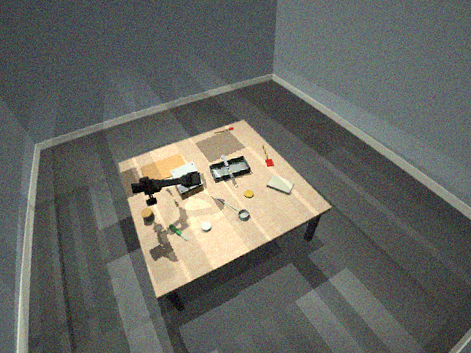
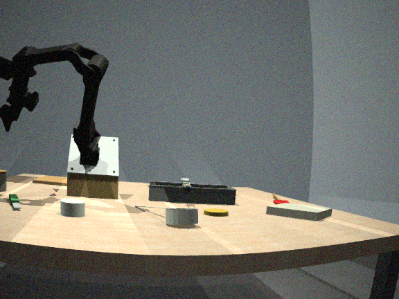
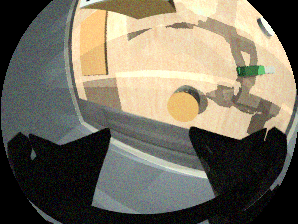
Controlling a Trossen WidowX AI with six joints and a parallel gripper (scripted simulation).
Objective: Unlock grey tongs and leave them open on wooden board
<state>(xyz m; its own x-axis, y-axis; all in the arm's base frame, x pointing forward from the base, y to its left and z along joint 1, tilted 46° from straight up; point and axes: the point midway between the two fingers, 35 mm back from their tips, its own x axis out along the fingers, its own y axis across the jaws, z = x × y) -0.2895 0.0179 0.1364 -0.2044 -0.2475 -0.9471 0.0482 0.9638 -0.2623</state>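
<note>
Now: gripper tip 64 cm short of the yellow lock piece, 4 cm to the right of it and 16 cm above it. Round my gripper tip: wooden board (21 cm ahead, 42 cm to the left, 22 cm below); grey slab (93 cm ahead, 25 cm to the right, 21 cm below); roasting tin (67 cm ahead, 10 cm to the left, 20 cm below).
</note>
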